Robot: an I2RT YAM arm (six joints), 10 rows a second.
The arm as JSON. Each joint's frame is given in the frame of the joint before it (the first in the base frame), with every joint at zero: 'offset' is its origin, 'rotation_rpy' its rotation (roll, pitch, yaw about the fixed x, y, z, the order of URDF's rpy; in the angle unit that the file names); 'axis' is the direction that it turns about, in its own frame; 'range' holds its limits. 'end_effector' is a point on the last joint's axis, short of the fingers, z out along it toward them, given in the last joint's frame.
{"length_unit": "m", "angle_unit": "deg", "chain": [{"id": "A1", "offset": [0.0, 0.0, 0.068], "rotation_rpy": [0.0, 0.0, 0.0], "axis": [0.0, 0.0, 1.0], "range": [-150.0, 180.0]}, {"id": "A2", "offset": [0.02, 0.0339, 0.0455], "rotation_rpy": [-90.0, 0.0, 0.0], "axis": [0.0, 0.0, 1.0], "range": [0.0, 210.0]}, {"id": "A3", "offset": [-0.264, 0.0, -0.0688], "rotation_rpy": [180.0, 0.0, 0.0], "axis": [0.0, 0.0, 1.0], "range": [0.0, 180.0]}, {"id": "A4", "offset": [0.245, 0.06, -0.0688], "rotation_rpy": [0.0, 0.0, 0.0], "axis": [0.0, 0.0, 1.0], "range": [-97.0, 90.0]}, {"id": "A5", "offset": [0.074, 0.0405, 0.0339], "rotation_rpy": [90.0, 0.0, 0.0], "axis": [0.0, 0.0, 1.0], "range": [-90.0, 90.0]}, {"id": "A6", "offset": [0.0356, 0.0, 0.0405], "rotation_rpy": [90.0, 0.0, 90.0], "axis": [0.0, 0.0, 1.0], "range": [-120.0, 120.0]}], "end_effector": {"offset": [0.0, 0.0, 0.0], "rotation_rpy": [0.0, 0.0, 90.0]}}
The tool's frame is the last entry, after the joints.
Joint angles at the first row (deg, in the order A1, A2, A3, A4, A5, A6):
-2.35, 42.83, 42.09, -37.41, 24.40, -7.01
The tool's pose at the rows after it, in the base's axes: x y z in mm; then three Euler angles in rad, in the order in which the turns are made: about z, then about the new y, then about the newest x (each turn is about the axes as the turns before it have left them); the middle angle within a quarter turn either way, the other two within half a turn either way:
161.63, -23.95, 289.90, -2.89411, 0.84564, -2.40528
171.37, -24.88, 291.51, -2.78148, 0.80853, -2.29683
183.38, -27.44, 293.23, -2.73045, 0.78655, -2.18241
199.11, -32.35, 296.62, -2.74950, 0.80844, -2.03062
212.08, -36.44, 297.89, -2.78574, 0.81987, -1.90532
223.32, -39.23, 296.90, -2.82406, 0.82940, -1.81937
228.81, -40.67, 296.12, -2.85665, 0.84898, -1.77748
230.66, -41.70, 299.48, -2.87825, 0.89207, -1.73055
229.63, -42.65, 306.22, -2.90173, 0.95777, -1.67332
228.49, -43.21, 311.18, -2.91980, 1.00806, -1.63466
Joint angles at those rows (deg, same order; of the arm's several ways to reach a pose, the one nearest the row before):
-2.35, 43.66, 42.09, -32.64, 29.08, -12.47
-2.35, 45.56, 42.09, -28.51, 30.06, -18.15
-2.35, 48.20, 42.08, -23.16, 33.98, -21.85
-2.35, 52.03, 42.09, -14.72, 42.74, -23.24
-2.35, 55.68, 42.09, -7.31, 51.11, -24.84
-2.35, 59.09, 42.09, -1.04, 57.56, -26.22
-2.35, 60.93, 42.08, 2.39, 61.38, -26.22
-2.35, 61.63, 42.09, 5.98, 64.80, -26.22
-2.35, 61.63, 42.09, 10.15, 68.84, -26.22
-2.35, 61.60, 42.09, 13.28, 71.75, -26.26

